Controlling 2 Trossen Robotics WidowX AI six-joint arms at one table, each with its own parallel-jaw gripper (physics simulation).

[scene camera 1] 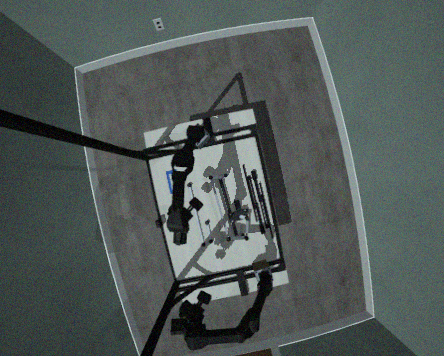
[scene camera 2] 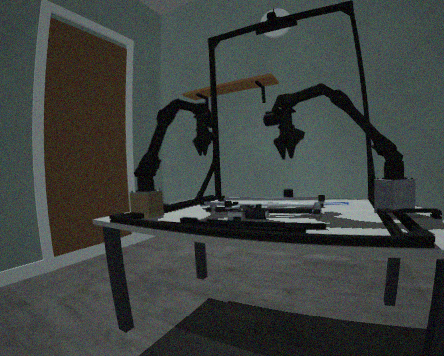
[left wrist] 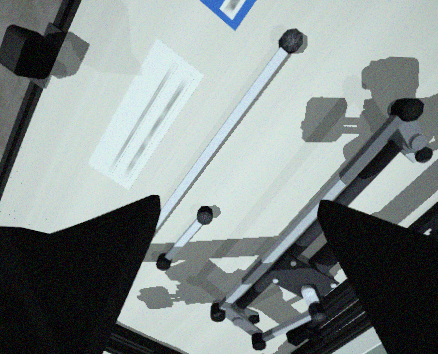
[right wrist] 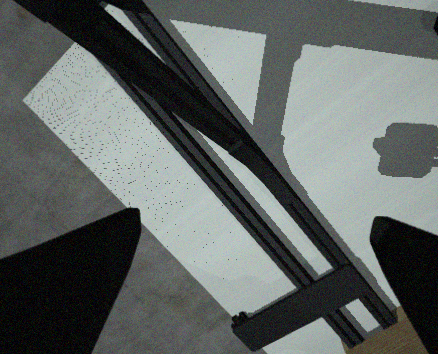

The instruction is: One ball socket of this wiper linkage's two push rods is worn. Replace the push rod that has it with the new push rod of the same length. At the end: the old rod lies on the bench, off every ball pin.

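Note:
A long loose push rod [left wrist: 227, 122] with a dark ball socket at its upper end lies on the bench at the left wrist view's centre. A short loose push rod [left wrist: 184, 239] [scene camera 1: 209, 231] lies beside it. The wiper linkage carries its long push rod [left wrist: 322, 200] and, at its lower end, its short push rod [left wrist: 287, 327], both in place near the motor plate [left wrist: 302, 279]. Which socket is worn cannot be told. My left gripper [left wrist: 239, 205] [scene camera 2: 287, 156] is open and empty, high above the rods. My right gripper [right wrist: 254, 223] [scene camera 2: 202, 153] is open and empty, high near the bench end.
Dark bars [scene camera 1: 257, 200] lie to the linkage's right in scene camera 1. A blue-framed label [left wrist: 235, 24] and a pale plate [left wrist: 150, 65] lie beside the loose rods. Black frame rails and a crossbar [right wrist: 300, 305] lie below my right gripper. A dark block [left wrist: 30, 52] sits at the edge rail.

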